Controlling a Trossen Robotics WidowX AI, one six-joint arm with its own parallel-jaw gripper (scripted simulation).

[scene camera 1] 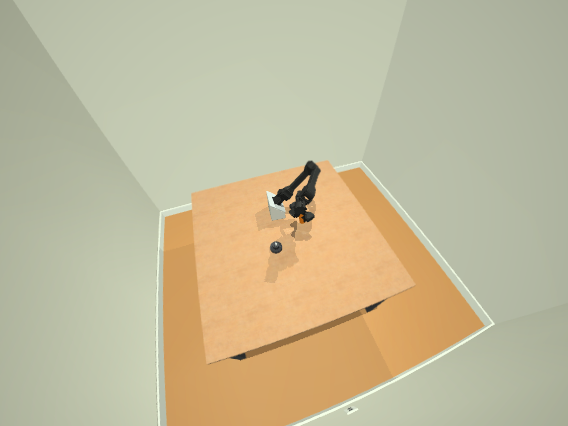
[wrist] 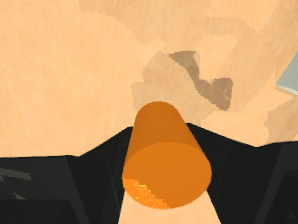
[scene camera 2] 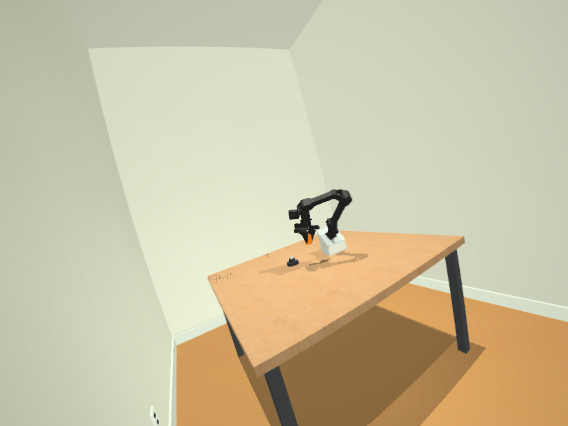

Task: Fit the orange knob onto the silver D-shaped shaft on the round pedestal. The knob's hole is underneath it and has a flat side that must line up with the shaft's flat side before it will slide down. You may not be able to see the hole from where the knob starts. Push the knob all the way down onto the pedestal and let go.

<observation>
My gripper (wrist: 158,130) carries an orange knob (wrist: 164,168).
</observation>
